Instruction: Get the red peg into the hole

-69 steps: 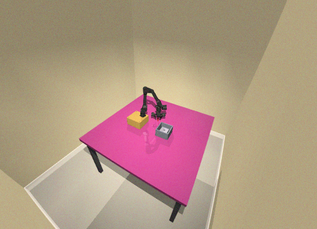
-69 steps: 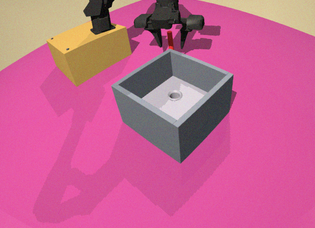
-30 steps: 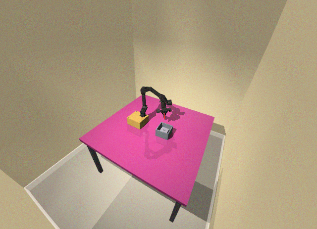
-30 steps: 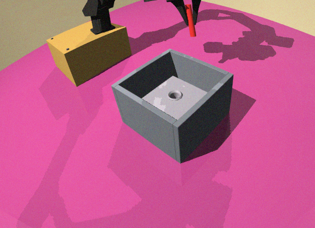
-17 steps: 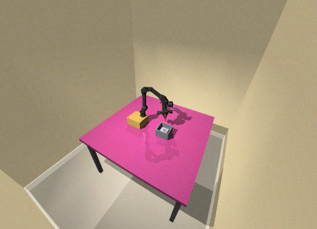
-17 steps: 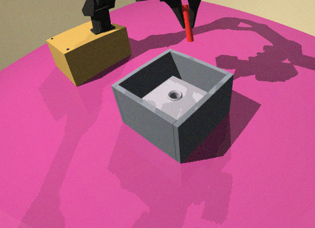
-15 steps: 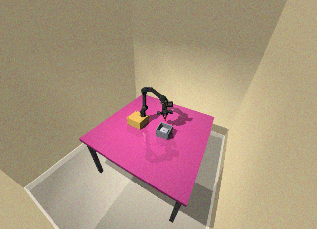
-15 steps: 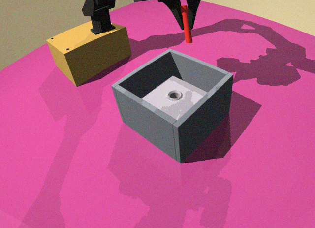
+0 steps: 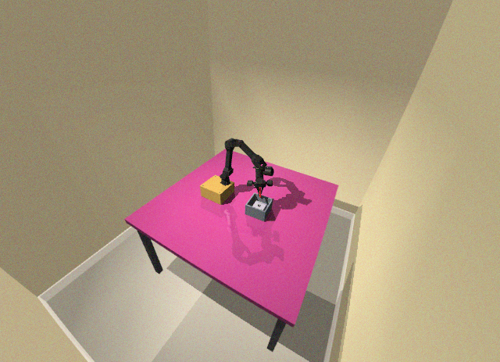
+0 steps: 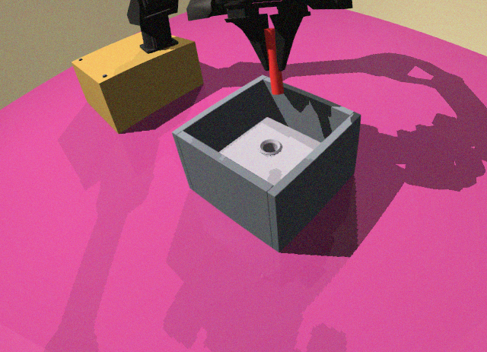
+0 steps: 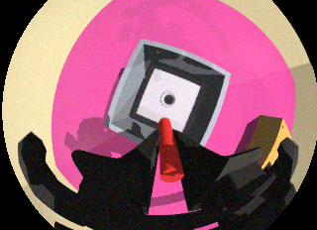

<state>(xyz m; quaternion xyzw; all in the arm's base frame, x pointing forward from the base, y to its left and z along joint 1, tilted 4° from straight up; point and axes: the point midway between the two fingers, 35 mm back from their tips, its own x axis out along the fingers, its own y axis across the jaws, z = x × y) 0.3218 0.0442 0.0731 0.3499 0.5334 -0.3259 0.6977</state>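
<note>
Right now the red peg is 1 cm above my gripper tip. Also, from my gripper tip: grey box: 12 cm below, 3 cm to the right, 2 cm ahead; then plate: 10 cm below, 3 cm to the right, 2 cm ahead.
</note>
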